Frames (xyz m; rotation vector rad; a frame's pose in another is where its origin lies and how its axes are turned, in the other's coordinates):
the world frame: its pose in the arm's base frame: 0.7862 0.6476 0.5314 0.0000 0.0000 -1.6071
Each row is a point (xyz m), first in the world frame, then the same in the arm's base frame.
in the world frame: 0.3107 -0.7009 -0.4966
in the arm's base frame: 0.0745 0.3625 0.0348
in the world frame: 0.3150 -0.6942 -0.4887
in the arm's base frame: 0.0810 0.3580 0.0427
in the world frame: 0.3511 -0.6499 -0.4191
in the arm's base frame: 0.1240 0.3203 0.1123
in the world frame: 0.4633 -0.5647 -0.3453
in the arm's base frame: 0.2051 0.2051 0.1861
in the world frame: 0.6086 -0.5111 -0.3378
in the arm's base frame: 0.2533 0.0580 0.1936
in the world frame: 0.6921 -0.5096 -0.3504
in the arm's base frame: 0.2518 -0.0255 0.1810
